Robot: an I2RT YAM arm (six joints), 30 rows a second.
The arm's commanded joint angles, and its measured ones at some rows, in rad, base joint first. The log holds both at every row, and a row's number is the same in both.
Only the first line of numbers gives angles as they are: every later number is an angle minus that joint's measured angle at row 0.
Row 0, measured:
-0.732 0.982 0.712 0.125 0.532 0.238
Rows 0 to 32, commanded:
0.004 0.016 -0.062 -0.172 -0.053 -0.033
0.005 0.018 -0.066 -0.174 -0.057 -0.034
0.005 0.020 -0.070 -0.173 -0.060 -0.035
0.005 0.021 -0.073 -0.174 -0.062 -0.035
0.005 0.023 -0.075 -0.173 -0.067 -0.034
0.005 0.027 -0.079 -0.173 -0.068 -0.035
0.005 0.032 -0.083 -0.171 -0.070 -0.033
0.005 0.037 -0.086 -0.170 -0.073 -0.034
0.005 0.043 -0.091 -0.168 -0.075 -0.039
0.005 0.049 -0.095 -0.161 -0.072 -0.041
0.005 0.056 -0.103 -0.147 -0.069 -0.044
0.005 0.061 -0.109 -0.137 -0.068 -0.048
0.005 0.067 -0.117 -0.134 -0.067 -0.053
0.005 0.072 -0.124 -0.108 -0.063 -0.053
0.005 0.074 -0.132 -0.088 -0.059 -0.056
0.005 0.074 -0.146 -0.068 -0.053 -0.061
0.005 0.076 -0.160 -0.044 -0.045 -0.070
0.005 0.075 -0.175 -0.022 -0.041 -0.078
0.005 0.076 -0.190 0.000 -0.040 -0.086
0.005 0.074 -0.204 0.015 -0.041 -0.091
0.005 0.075 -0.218 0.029 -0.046 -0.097
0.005 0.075 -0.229 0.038 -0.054 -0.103
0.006 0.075 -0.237 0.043 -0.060 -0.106
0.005 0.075 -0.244 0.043 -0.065 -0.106
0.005 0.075 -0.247 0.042 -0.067 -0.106
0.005 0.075 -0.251 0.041 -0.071 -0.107
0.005 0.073 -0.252 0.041 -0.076 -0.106
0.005 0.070 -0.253 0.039 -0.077 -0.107
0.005 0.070 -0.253 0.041 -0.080 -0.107
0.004 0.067 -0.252 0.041 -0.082 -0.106
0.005 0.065 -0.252 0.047 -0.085 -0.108
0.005 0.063 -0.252 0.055 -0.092 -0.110
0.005 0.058 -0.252 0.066 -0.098 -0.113
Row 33, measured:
-0.002 0.034 -0.189 0.251 -0.035 -0.095
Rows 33 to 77, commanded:
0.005 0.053 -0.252 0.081 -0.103 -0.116
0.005 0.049 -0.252 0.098 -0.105 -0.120
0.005 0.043 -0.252 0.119 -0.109 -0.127
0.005 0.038 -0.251 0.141 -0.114 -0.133
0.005 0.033 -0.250 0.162 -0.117 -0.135
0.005 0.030 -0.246 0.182 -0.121 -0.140
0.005 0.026 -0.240 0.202 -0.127 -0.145
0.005 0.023 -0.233 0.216 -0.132 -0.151
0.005 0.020 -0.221 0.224 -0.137 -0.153
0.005 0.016 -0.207 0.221 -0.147 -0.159
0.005 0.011 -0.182 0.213 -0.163 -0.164
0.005 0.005 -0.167 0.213 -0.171 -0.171
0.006 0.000 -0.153 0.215 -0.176 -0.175
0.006 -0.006 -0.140 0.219 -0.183 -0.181
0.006 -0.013 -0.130 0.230 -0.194 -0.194
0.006 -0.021 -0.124 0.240 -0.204 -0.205
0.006 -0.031 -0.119 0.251 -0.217 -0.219
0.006 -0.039 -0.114 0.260 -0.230 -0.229
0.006 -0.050 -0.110 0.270 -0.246 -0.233
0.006 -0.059 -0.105 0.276 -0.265 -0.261
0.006 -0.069 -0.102 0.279 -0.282 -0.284
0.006 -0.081 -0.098 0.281 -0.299 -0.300
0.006 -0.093 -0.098 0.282 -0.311 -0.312
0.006 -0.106 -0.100 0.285 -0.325 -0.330
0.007 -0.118 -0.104 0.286 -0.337 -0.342
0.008 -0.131 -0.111 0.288 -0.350 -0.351
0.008 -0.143 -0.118 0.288 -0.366 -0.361
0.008 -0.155 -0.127 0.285 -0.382 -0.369
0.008 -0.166 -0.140 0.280 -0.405 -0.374
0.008 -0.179 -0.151 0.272 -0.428 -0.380
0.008 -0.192 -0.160 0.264 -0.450 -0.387
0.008 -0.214 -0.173 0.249 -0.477 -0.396
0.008 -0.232 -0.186 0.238 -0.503 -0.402
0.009 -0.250 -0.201 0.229 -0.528 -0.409
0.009 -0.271 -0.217 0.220 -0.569 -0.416
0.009 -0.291 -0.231 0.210 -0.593 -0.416
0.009 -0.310 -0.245 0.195 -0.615 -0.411
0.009 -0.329 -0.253 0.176 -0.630 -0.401
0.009 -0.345 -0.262 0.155 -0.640 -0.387
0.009 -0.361 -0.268 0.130 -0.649 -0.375
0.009 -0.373 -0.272 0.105 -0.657 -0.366
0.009 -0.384 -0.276 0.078 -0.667 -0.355
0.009 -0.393 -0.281 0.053 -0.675 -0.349
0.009 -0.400 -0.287 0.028 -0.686 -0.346
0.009 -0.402 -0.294 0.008 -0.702 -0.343
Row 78, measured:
0.010 -0.375 -0.273 0.093 -0.623 -0.370
